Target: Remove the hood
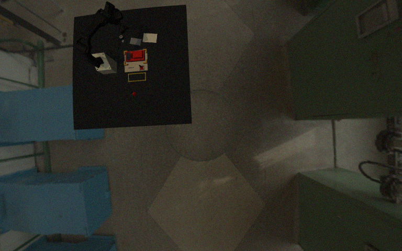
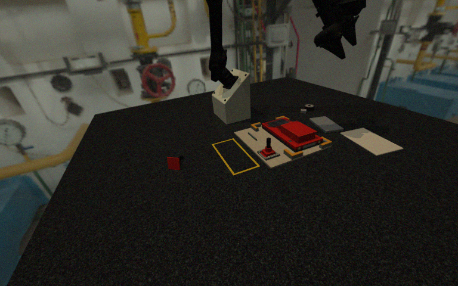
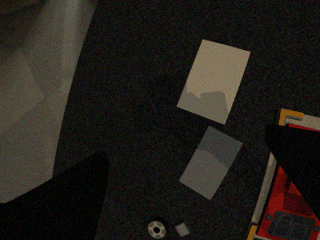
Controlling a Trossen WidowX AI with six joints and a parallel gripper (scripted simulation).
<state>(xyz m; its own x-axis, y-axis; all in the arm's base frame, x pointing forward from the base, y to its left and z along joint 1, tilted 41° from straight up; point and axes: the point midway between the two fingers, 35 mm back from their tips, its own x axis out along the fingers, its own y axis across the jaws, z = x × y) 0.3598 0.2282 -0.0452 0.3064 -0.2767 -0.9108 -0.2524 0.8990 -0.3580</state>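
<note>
Now: gripper tip 20 mm past the hood, 160 mm to the left of it and 220 mm above it. Also, from my gripper tip: beige plate: 120 mm ahead, 20 mm to the left, 260 mm below; small ring: 190 mm behind, 90 mm to the left, 250 mm below; grey plate: 40 mm behind, 10 mm to the left, 260 mm below.
</note>
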